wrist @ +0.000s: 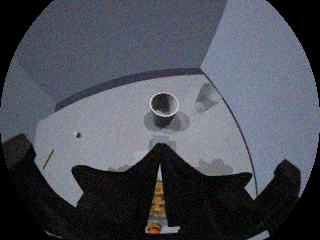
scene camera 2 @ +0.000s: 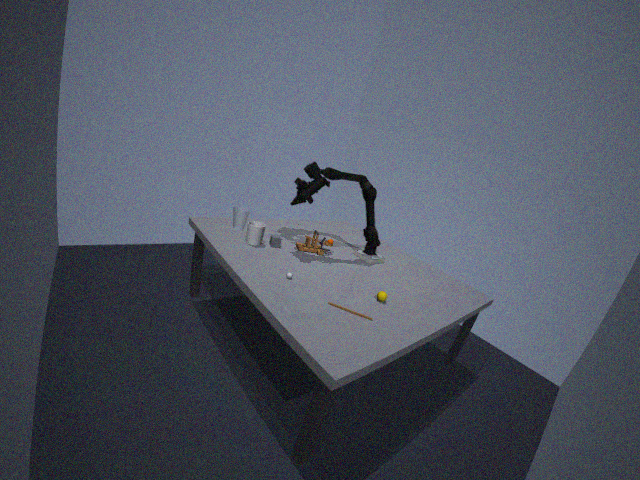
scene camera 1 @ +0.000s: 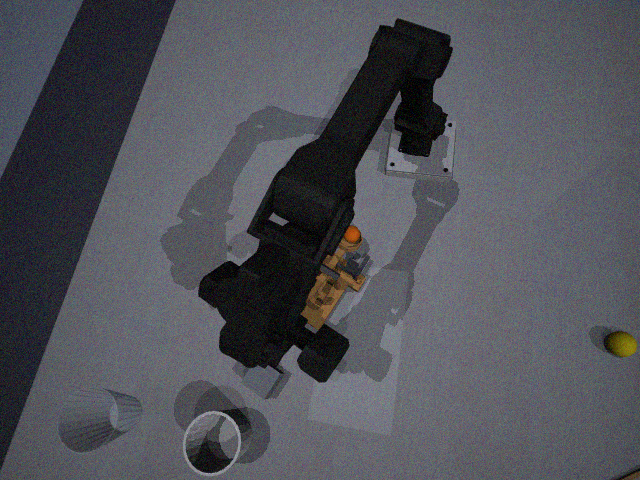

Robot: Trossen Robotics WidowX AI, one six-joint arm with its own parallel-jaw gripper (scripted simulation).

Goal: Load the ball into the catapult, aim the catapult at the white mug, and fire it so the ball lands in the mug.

Note:
My gripper is shut, with nothing in its grasp. I also see a wooden catapult and a grey cube.
My gripper is seen too in the wrist view.

